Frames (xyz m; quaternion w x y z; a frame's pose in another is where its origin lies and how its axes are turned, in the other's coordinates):
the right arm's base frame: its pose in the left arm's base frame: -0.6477 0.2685 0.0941 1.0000 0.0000 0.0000 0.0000
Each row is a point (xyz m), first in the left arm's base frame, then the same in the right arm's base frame.
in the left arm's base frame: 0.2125 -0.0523 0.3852
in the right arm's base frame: 0.8602 -0.3208 0.2911
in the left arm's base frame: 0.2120 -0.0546 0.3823
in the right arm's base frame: 0.8597 -0.3231 0.2882
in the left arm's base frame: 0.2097 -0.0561 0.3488
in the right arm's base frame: 0.8574 -0.3246 0.2547
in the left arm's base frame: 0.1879 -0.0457 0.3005
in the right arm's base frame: 0.8356 -0.3142 0.2064
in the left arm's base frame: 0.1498 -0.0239 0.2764
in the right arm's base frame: 0.7975 -0.2924 0.1823
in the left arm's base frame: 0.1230 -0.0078 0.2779
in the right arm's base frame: 0.7707 -0.2763 0.1838
